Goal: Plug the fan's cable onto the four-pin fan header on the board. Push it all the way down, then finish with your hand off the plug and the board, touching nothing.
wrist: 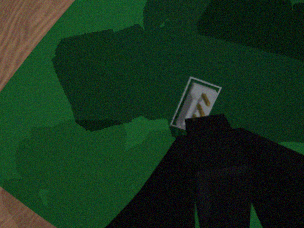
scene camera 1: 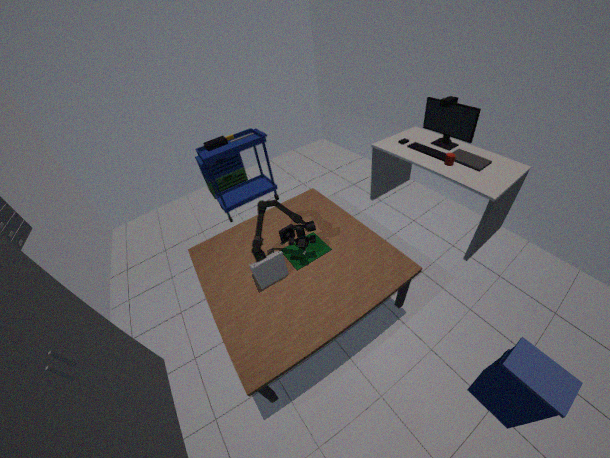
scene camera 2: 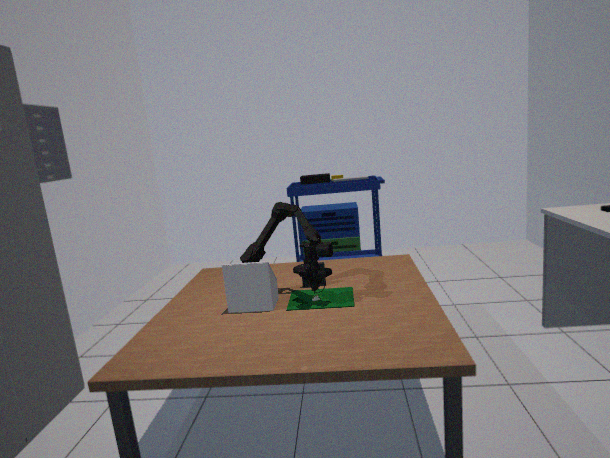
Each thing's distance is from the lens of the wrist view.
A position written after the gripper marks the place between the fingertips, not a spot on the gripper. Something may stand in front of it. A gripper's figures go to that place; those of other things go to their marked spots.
gripper [wrist: 209, 141]: 10 cm
green board [wrist: 94, 101]: 16 cm
